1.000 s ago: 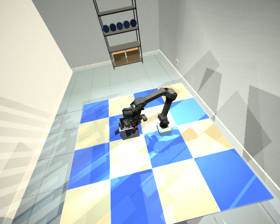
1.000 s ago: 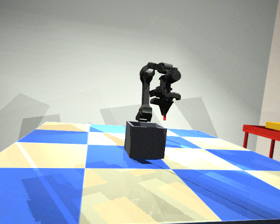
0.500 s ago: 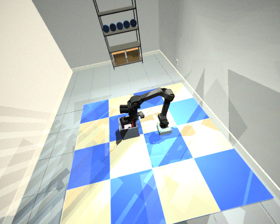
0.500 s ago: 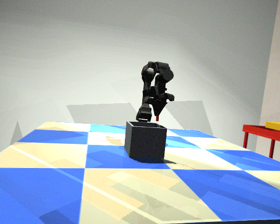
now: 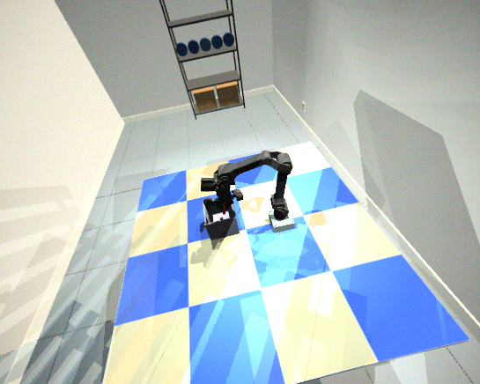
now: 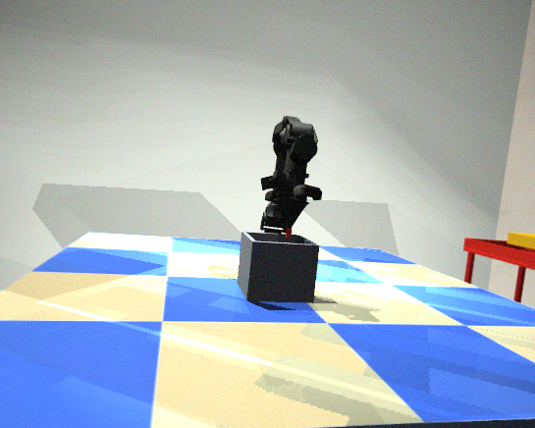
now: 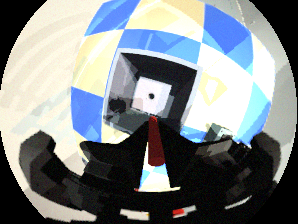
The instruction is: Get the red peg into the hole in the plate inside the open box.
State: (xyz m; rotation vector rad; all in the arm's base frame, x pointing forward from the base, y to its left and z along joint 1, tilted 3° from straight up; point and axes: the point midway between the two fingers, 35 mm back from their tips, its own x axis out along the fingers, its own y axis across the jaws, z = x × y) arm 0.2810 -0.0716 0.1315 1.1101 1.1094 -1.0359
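My gripper tip is 1 cm to the right of the red peg and 1 cm below it.
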